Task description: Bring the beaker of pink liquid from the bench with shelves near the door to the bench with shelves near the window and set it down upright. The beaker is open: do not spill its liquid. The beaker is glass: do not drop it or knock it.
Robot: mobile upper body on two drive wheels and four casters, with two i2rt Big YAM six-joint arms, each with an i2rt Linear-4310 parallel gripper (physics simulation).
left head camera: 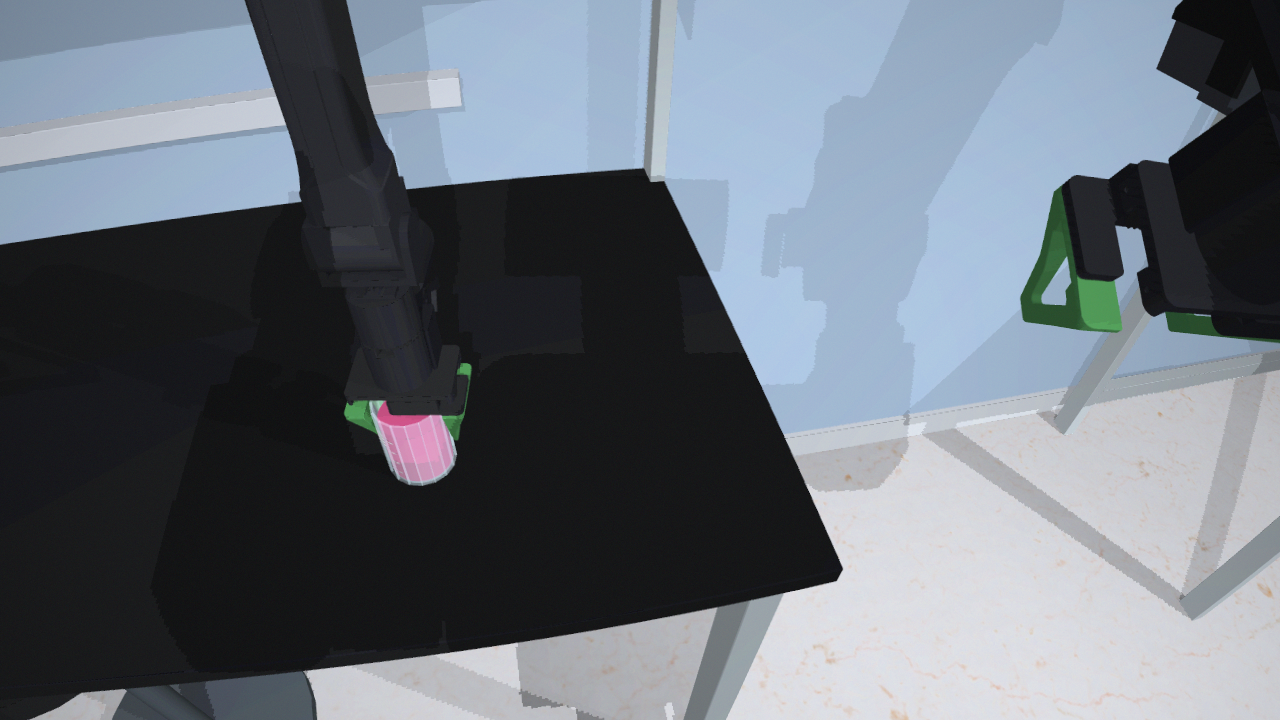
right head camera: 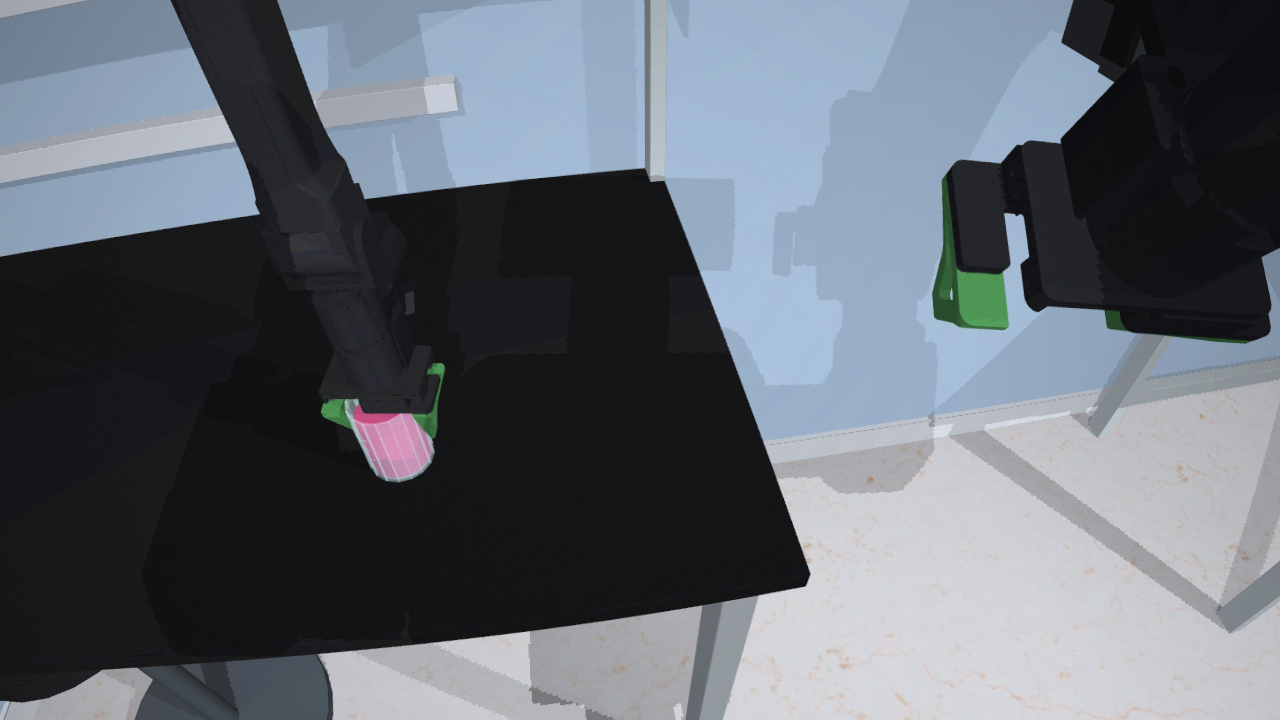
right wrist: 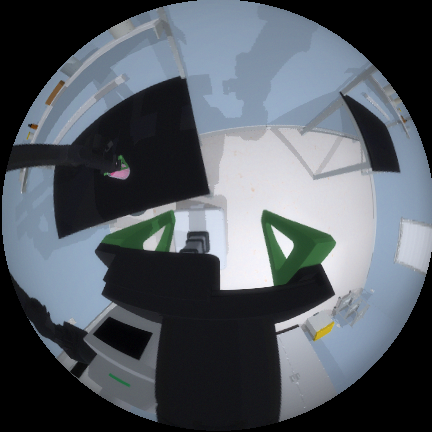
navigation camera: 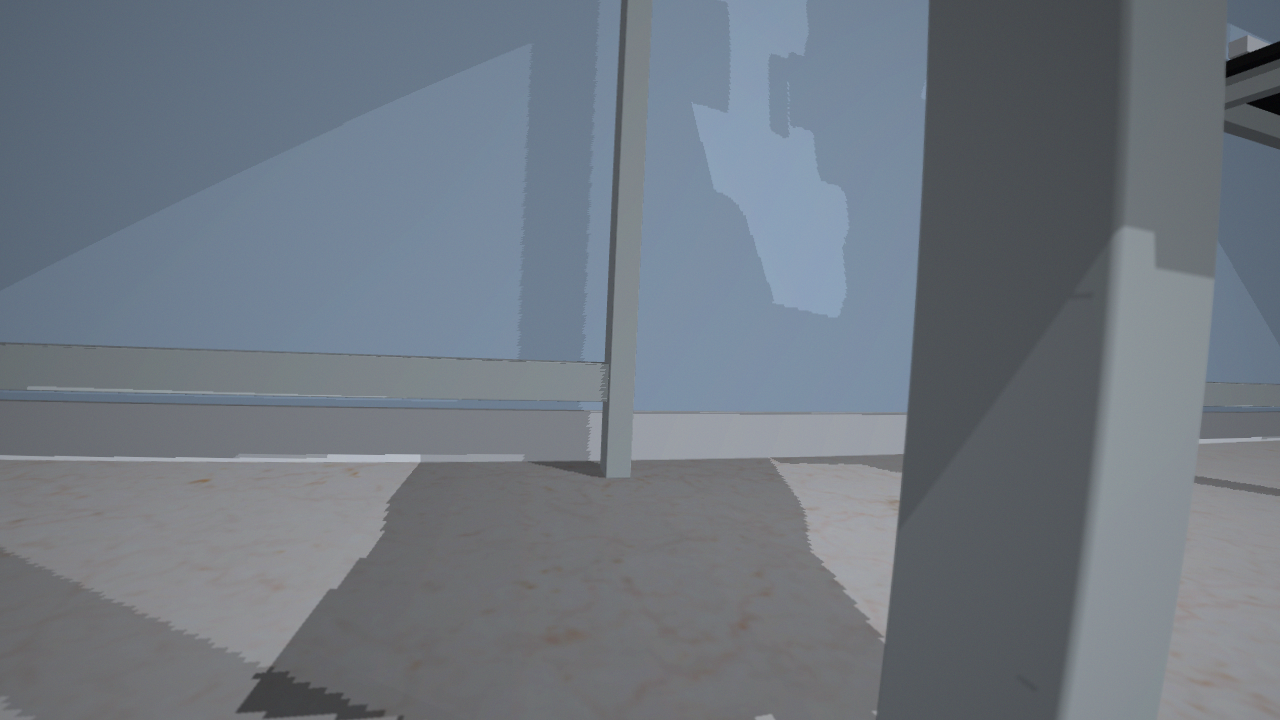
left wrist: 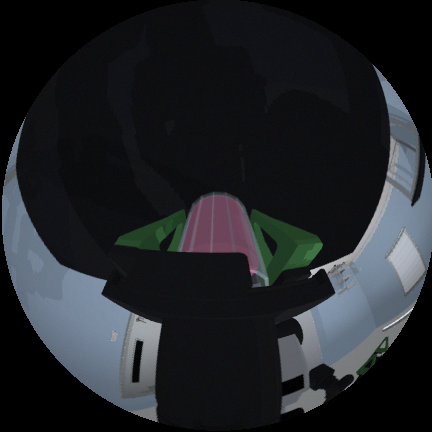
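Note:
The glass beaker of pink liquid (left head camera: 418, 454) (right head camera: 396, 450) (left wrist: 215, 225) (right wrist: 121, 174) is upright at the black bench top (left head camera: 608, 501) (right head camera: 581, 501) (right wrist: 165, 120); I cannot tell whether its base touches it. My left gripper (left head camera: 409, 420) (right head camera: 384, 419) (left wrist: 217, 213) is shut on the beaker, with one green finger against each side of the glass. The gripper body hides part of the rim. My right gripper (left head camera: 1145, 317) (right head camera: 1074, 317) (right wrist: 217, 214) is open and empty, off to the right of this bench. A second black bench (right wrist: 377, 140) with shelves shows at the right in the right wrist view.
A light shelf rail (left head camera: 443, 92) (right head camera: 438, 94) runs along the wall behind the beaker's bench. A round dark base (left head camera: 268, 698) (right head camera: 277, 694) shows below its front edge. A thick bench leg (navigation camera: 1011, 358) stands close before the navigation camera, and a thinner post (navigation camera: 626, 268) behind.

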